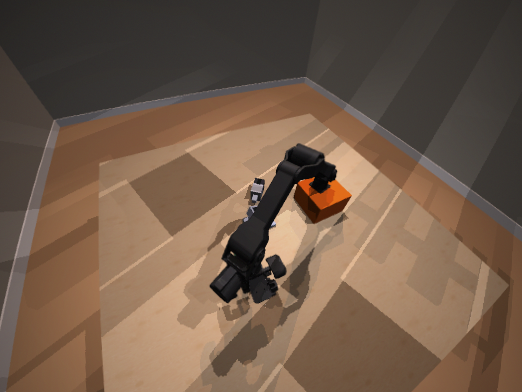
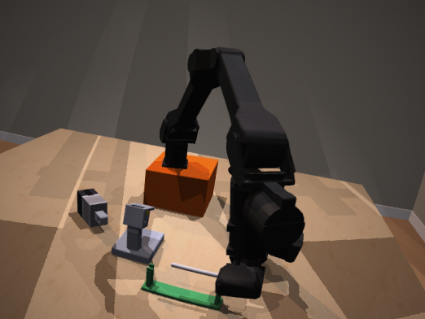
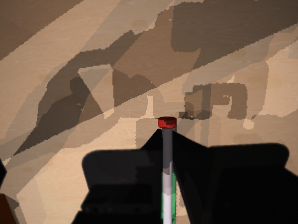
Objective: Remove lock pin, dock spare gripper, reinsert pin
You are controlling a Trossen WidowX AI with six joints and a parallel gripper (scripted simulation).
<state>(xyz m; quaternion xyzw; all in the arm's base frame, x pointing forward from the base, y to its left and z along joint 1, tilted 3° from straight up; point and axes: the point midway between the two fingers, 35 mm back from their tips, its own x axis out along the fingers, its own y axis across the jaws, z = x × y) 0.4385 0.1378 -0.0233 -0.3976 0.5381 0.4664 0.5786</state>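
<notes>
My gripper tip is 20 mm past the green rack, 100 mm to the left of it and 10 mm above it. The rest, counted from my gripper tip: socket (160 mm behind, 200 mm to the right, 20 mm above); spare gripper (250 mm behind, 310 mm to the right, 10 mm below).
</notes>
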